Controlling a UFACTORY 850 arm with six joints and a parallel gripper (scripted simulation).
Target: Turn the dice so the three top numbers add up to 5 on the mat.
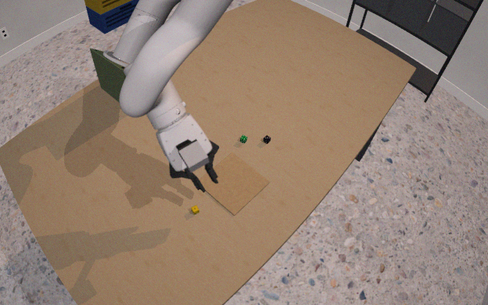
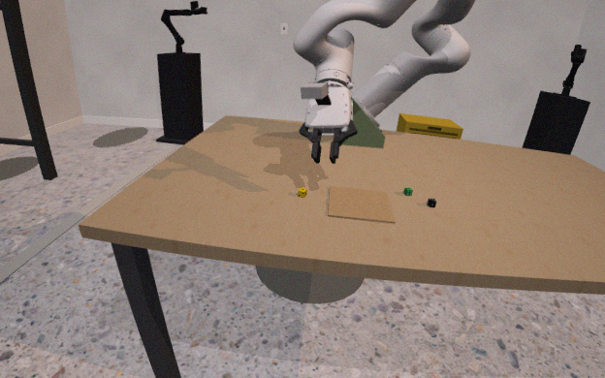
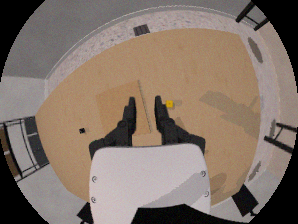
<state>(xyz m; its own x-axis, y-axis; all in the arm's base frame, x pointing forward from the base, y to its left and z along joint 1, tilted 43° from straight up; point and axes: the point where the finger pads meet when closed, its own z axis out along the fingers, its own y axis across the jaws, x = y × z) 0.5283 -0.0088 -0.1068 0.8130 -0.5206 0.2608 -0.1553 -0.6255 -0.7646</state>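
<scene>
My gripper is now 10 cm above the yellow die and 4 cm to the left of it. Also, from my hand: green die (21 cm to the left, 10 cm below, 8 cm behind); then tan mat (11 cm below, 9 cm to the left); then black die (26 cm to the left, 10 cm below, 4 cm behind).
</scene>
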